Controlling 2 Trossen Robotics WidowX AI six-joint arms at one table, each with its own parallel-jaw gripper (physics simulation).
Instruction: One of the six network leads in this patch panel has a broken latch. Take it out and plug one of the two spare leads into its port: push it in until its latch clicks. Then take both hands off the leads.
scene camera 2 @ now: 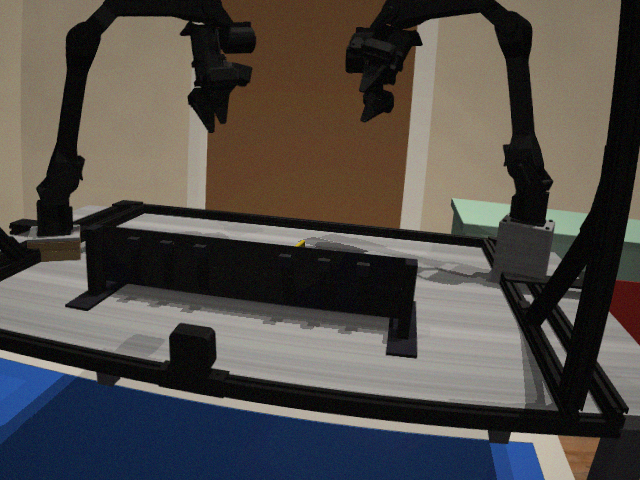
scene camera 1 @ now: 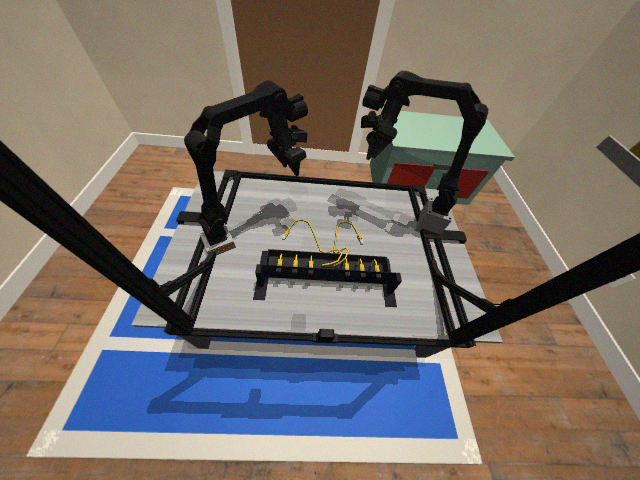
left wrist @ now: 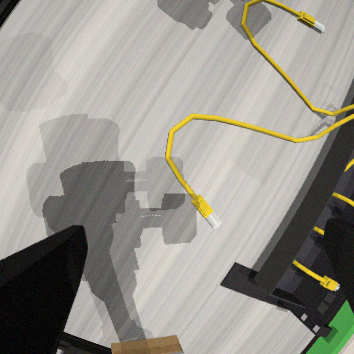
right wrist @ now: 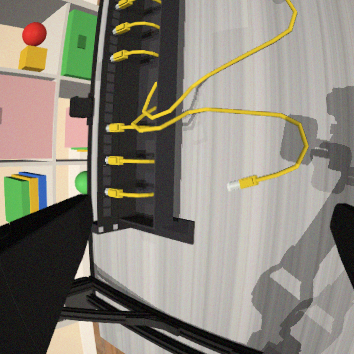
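Pixels of known places: left gripper, fingertip midpoint: (scene camera 2: 217, 128) (scene camera 1: 291, 171) (left wrist: 209, 236); right gripper, fingertip midpoint: (scene camera 2: 362, 107) (scene camera 1: 370, 159) (right wrist: 219, 212); left arm's base, origin of the base link: (scene camera 2: 54, 231) (scene camera 1: 216, 236); right arm's base, origin of the base link: (scene camera 2: 528, 221) (scene camera 1: 440, 208).
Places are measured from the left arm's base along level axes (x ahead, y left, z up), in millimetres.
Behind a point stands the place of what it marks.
Observation:
A black patch panel (scene camera 1: 328, 279) @(z -13, x 285, y -356 mm) (scene camera 2: 247, 273) @(z 18, x 288, y -357 mm) (right wrist: 165, 105) stands across the middle of the grey table (scene camera 1: 294, 310) @(z -44, x 132, y -387 mm). Six yellow leads are plugged into it; one of them (scene camera 1: 295, 260) (right wrist: 114, 160) shows clearly, and I cannot tell which latch is broken. Two spare yellow leads lie behind the panel. The left spare's plug (scene camera 1: 286, 234) @(z -37, x 251, y -90 mm) (left wrist: 206, 212) @(z -31, x 250, y -86 mm) lies under my left gripper's view. The right spare's plug (scene camera 1: 360, 239) @(z -36, x 512, y -256 mm) (right wrist: 246, 182) @(z -31, x 518, y -244 mm) (left wrist: 310, 20) @(z -32, x 513, y -247 mm) lies free on the table. My left gripper (scene camera 1: 295, 167) @(z 196, x 323, y 0 mm) (scene camera 2: 210, 119) @(z 196, x 323, y 0 mm) and right gripper (scene camera 1: 371, 152) @(z 255, x 574, y -125 mm) (scene camera 2: 370, 111) @(z 255, x 574, y -125 mm) are open, empty and high above the table's back edge.
A black frame (scene camera 1: 366, 339) @(z -49, x 294, y -585 mm) rims the table, with a small black block (scene camera 1: 325, 333) @(z 11, x 171, y -513 mm) (scene camera 2: 191, 345) @(z -2, x 173, y -526 mm) on its front rail. A mint-green cabinet (scene camera 1: 442, 138) (scene camera 2: 480, 214) stands behind on the right. A shelf of coloured objects (right wrist: 28, 116) shows beyond the panel in the right wrist view.

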